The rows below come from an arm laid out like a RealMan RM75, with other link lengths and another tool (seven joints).
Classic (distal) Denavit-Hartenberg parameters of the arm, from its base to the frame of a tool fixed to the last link. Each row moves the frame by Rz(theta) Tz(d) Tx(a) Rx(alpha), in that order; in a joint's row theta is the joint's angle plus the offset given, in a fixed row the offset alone. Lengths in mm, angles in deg.
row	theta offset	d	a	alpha
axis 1	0	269.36	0	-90
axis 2	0	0	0	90
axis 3	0	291.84	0	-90
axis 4	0	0	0	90
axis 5	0	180.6	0	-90
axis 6	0	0	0	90
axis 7	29.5	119.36	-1.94	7.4
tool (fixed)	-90	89.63	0	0
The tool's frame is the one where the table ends.
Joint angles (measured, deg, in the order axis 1, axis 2, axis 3, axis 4, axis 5, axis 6, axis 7), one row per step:
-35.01, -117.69, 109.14, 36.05, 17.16, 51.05, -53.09
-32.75, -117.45, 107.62, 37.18, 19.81, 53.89, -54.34
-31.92, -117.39, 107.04, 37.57, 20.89, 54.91, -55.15
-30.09, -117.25, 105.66, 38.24, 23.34, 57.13, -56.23
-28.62, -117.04, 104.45, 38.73, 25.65, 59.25, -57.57
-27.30, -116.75, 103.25, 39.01, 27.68, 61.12, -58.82
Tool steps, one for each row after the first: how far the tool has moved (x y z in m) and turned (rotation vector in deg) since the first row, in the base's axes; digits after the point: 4 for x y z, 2 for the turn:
-0.0048, -0.0099, 0.0065, -0.24, -1.29, -1.10
-0.0067, -0.0137, 0.0085, -0.59, -1.84, -1.33
-0.0123, -0.0221, 0.0126, -0.91, -2.47, -2.00
-0.0170, -0.0297, 0.0161, -1.56, -3.01, -2.64
-0.0229, -0.0360, 0.0198, -2.12, -3.37, -2.93

